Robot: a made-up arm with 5 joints.
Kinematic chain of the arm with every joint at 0, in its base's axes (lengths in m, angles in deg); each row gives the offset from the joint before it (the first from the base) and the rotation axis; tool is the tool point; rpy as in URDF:
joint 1: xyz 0.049 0 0.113 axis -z
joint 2: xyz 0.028 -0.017 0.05 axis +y
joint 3: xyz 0.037 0 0.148 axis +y
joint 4: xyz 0.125 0 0.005 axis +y
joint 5: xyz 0.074 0.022 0 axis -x
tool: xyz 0 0 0 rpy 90 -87.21 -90
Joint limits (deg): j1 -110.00..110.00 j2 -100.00..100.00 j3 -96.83..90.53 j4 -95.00..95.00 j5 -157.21..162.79
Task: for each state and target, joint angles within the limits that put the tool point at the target. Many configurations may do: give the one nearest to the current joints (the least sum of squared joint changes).
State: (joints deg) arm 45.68 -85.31 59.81 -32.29 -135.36
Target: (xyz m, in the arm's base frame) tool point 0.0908 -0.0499 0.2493
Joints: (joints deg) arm 54.45 -92.81 87.21 -26.61 -135.36
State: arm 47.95 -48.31 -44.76 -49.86 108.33
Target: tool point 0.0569 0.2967 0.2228
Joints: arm 90.56 -87.48 -65.63 -55.78 108.33
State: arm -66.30 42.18 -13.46 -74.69 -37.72
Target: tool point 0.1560 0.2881 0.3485
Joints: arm -68.69 34.12 -42.57 -46.28 -37.72
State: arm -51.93 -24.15 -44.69 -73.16 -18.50
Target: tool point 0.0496 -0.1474 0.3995
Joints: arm -92.18 -42.69 -59.17 -92.77 -18.50
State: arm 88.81 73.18 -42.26 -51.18 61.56
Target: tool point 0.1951 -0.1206 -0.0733
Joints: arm 41.05 95.21 7.10 -44.22 61.56
